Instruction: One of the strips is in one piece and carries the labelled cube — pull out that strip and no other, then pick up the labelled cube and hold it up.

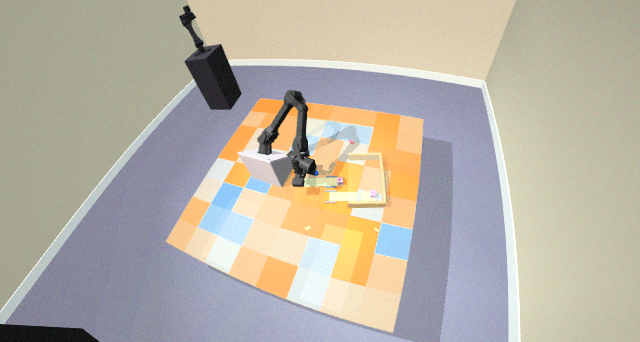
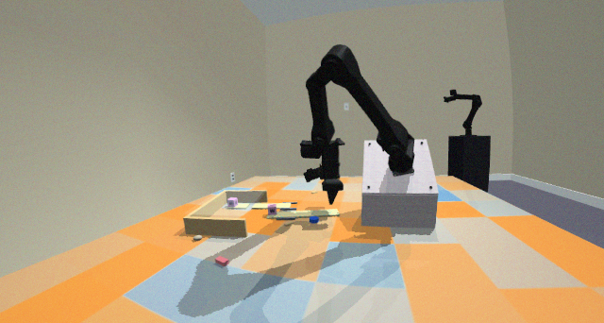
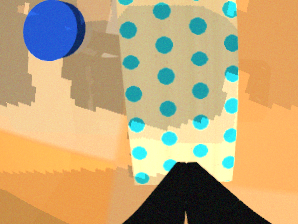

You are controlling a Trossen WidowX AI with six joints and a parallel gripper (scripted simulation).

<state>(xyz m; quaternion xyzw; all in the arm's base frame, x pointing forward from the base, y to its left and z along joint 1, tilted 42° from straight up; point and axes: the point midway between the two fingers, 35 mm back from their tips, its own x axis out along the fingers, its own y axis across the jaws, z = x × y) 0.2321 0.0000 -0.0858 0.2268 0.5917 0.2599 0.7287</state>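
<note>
My gripper tip is 7 cm to the right of the blue disc, 5 cm short of it and 3 cm above it. Round my gripper tip: pink block 33 cm to the left, 22 cm ahead, 3 cm below.
</note>
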